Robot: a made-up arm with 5 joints.
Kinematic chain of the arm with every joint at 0, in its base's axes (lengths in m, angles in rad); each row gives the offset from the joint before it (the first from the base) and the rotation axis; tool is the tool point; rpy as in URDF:
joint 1: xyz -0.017 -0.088 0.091 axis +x
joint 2: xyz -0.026 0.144 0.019 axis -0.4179 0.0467 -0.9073
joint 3: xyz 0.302 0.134 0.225 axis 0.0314 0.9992 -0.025
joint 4: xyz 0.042 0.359 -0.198 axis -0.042 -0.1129 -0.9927
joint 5: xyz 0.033 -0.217 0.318 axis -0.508 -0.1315 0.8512
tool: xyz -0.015 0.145 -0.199 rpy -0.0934 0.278 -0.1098
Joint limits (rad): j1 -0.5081..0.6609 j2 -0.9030..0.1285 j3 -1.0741..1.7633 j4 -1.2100..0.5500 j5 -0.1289..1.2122
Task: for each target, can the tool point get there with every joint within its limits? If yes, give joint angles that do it. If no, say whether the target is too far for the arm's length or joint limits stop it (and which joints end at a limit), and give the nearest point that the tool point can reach.
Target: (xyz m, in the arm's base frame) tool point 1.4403 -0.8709 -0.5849
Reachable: no: too far | nearest point 0.5294 0.3190 -0.1406 | short by 1.563 m
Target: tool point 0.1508 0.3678 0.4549
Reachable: yes | joints 0.3551 -0.3506 -0.4380 0.3543 0.6273
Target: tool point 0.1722 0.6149 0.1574
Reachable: yes | joints -0.3628 -0.5182 -0.6279 -0.4373 0.3142
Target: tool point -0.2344 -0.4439 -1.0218
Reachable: no: joint limits stop it (at a limit: joint 1, joint 2, joint 4, joint 5) | nearest point 0.2061 0.3268 -0.2334 | short by 1.187 m
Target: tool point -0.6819 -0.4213 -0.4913
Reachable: no: joint limits stop it (at a limit: joint 1, joint 2, joint 3, joint 4, joint 5) | nearest point -0.2624 0.4100 -0.0255 | short by 1.041 m
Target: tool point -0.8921 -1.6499 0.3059
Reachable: no: too far | nearest point -0.0893 -0.0851 0.6413 | short by 1.790 m
